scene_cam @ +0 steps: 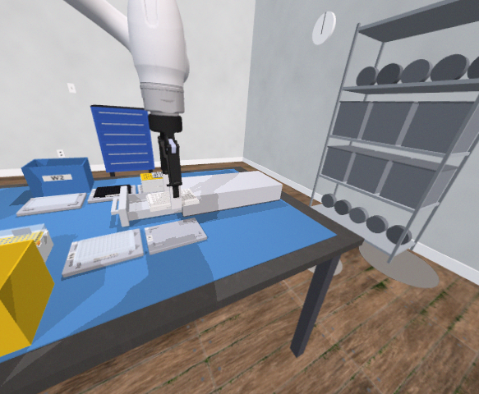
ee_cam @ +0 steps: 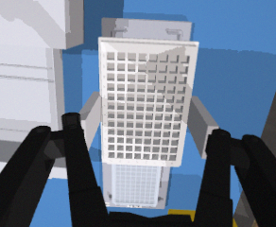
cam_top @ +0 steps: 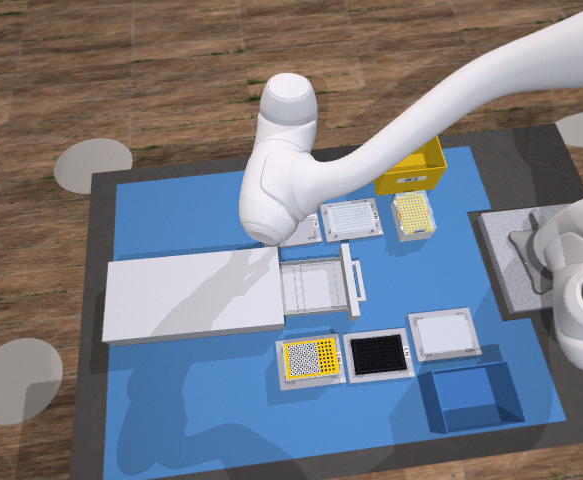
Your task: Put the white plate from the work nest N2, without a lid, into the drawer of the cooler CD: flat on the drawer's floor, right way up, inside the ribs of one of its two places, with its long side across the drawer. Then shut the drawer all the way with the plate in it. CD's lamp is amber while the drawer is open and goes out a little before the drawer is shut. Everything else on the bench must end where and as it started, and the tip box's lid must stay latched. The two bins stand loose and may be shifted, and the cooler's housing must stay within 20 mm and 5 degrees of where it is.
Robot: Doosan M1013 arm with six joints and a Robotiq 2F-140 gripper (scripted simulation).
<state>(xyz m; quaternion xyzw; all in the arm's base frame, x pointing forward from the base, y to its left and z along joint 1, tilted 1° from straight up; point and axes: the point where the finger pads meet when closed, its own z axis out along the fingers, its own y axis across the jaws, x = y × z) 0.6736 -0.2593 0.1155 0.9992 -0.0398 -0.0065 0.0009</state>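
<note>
Now: the drawer 19 cm to the left of my hand and 12 cm below it. The rest, counted from my hand: white plate: 2 cm below; then yellow bin: 37 cm behind, 10 cm to the right, 11 cm below; then yellow tip box: 3 cm ahead, 37 cm to the left, 9 cm below.
</note>
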